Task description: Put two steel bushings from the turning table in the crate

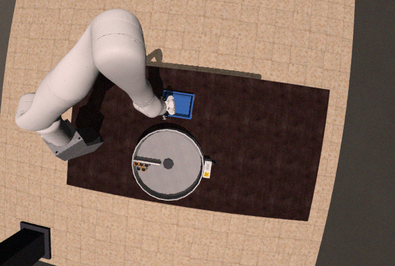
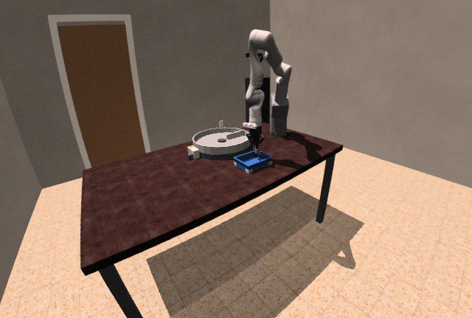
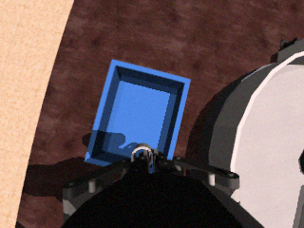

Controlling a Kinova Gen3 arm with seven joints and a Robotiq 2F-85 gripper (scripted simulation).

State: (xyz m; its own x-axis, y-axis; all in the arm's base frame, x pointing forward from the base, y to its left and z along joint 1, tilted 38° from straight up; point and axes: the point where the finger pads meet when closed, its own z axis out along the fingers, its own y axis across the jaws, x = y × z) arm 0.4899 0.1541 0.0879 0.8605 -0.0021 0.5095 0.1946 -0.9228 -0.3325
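Right now my hand is 5 cm short of the blue crate, 3 cm to the right of it and 7 cm above it. Round my hand: round grey turning table: 3 cm ahead, 33 cm to the right, 4 cm below.
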